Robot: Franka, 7 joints.
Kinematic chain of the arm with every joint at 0, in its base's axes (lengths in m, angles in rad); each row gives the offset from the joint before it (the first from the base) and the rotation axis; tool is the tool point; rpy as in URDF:
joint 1: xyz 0 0 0.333 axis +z
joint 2: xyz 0 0 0 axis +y
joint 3: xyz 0 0 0.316 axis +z
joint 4: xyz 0.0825 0 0 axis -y
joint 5: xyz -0.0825 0 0.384 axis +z
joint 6: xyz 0 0 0 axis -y
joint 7: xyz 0.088 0 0 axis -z
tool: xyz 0 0 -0.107 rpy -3.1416 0 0
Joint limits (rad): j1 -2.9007..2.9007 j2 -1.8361..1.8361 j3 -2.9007..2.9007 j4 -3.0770..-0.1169 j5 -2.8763..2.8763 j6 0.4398..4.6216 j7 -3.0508..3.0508
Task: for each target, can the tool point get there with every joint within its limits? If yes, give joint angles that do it. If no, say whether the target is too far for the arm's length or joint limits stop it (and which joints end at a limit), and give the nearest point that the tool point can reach.
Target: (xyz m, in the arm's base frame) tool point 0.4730 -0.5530 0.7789
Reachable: yes | joints -1.2540 1.0225 1.6297 -0.5360 -1.6021 2.5506 -1.1693
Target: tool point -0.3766 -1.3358 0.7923
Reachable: no: too far | nearest point -0.2210 -0.7839 0.6025 | short by 0.604 m
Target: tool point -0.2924 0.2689 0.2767
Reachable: yes | joints 0.7468 0.7270 1.7664 -2.7914 0.8957 3.4407 2.1297
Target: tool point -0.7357 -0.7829 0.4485
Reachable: no: too far | nearest point -0.5841 -0.6216 0.4247 | short by 0.223 m
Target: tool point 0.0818 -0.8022 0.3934
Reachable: yes | joints -1.6537 0.9288 0.3410 -0.8579 -0.0563 2.0437 2.1089
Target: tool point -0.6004 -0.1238 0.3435
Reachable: yes | joints -0.8951 -1.1426 -1.6667 -1.6770 -0.5359 1.5952 0.4577
